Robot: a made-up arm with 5 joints.
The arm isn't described. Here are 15 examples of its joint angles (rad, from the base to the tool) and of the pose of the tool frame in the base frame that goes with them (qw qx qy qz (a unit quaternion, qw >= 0); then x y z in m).
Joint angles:
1: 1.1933 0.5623 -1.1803 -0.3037 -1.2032
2: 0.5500 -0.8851 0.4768 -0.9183 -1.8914
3: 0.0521 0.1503 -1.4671 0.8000 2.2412
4: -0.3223 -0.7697 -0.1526 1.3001 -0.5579
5: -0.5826 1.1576 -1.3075 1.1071 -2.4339
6: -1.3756 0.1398 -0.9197 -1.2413 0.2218
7: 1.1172 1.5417 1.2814 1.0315 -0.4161
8: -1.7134 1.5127 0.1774 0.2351 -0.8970
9: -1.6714 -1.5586 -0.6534 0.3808 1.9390
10: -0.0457 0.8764 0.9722 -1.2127 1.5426
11: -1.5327 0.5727 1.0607 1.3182 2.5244
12: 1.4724 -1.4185 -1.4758 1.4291 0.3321
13: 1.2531 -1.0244 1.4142 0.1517 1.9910
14: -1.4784 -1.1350 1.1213 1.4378 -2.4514
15: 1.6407 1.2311 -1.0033 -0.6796 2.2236
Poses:
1: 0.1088 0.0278 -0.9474 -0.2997 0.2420 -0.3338 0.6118
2: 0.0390 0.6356 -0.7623 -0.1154 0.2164 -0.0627 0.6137
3: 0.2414 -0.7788 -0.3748 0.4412 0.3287 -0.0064 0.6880
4: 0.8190 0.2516 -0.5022 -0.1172 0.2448 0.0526 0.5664
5: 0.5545 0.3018 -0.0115 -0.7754 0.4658 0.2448 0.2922
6: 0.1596 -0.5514 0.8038 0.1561 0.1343 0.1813 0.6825
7: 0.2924 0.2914 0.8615 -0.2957 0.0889 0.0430 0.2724
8: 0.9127 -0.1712 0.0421 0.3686 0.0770 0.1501 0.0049
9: 0.0271 -0.1083 -0.9856 -0.1270 0.1249 -0.2606 0.5863
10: 0.6410 -0.2985 -0.3375 0.6213 0.3244 0.0154 0.1450
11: 0.3238 -0.2893 -0.5674 -0.6997 0.1009 0.0599 0.2199
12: 0.0437 -0.7683 -0.6379 -0.0296 0.0814 0.2824 0.5061
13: 0.8193 -0.4921 0.0132 0.2941 0.1643 -0.1668 0.3131
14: 0.8700 0.0670 0.0298 -0.4876 0.1086 0.1077 0.3267
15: 0.5119 -0.7998 0.2803 0.1401 0.0764 -0.4689 0.3320
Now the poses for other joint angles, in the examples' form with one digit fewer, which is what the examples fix.
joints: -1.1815 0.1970 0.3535 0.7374 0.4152
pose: 0.708 0.056 -0.129 0.692 0.211 0.276 0.276
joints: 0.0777 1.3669 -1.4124 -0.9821 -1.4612
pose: 0.188 0.632 -0.727 -0.191 0.539 -0.029 0.400
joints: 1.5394 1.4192 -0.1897 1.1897 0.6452
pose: 0.812 0.361 0.198 -0.414 0.115 -0.198 0.059
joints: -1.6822 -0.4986 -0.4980 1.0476 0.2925
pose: 0.414 0.454 -0.518 0.595 0.078 0.185 0.621
